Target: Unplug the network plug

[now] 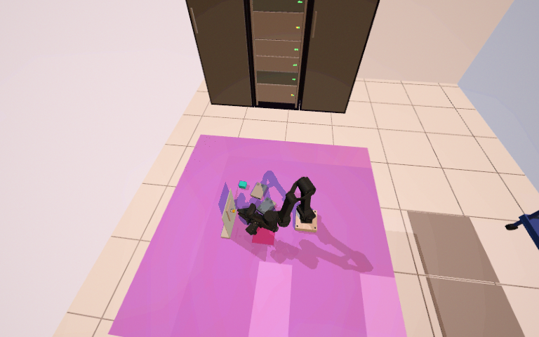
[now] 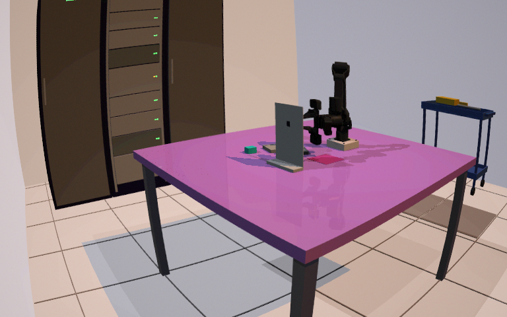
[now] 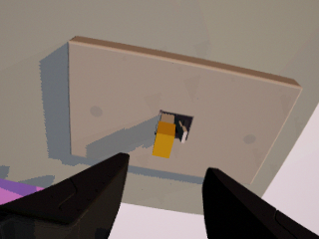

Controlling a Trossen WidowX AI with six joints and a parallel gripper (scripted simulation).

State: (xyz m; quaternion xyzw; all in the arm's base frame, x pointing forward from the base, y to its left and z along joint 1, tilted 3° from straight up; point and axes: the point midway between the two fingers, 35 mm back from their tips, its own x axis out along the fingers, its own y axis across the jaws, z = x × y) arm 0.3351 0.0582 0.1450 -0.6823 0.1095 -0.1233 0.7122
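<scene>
Right now my gripper tip is 3 cm short of the network plug. Round my gripper tip: teal cube (3 cm ahead, 28 cm to the right, 16 cm below); then marked square (14 cm behind, 4 cm to the left, 17 cm below); then upright panel (5 cm ahead, 6 cm below).
</scene>
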